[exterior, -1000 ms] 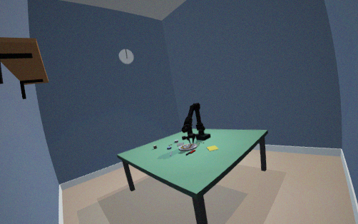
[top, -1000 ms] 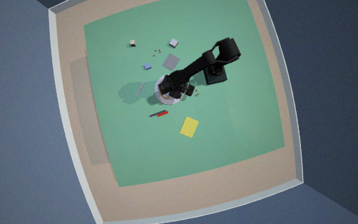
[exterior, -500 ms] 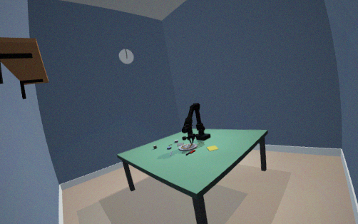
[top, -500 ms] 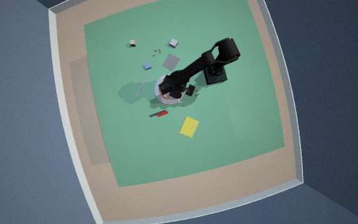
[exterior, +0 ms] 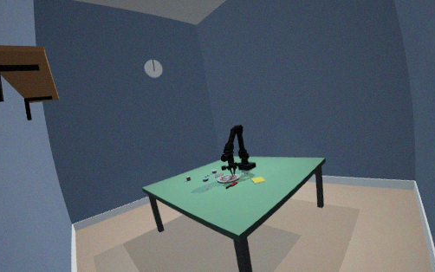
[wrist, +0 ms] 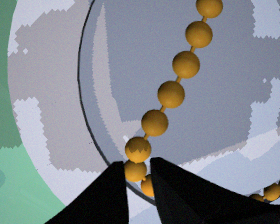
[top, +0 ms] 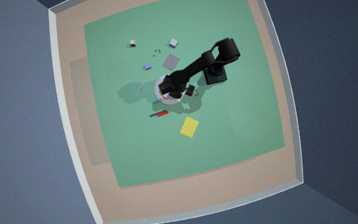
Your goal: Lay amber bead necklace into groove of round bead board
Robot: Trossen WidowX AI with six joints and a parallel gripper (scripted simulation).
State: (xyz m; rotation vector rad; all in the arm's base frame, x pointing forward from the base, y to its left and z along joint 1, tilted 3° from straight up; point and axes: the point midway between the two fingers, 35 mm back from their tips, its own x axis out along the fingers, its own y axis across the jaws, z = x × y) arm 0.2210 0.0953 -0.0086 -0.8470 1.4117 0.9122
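Now: the round grey bead board 6 cm ahead of my gripper tip, 1 cm to the left of it and 1 cm below it. The rest, counted from my gripper tip: blue block: 21 cm ahead, 16 cm to the right, 1 cm below; then red-handled tool: 16 cm to the left, 13 cm ahead, 1 cm below; then grey plate: 18 cm to the right, 5 cm ahead, 1 cm below.
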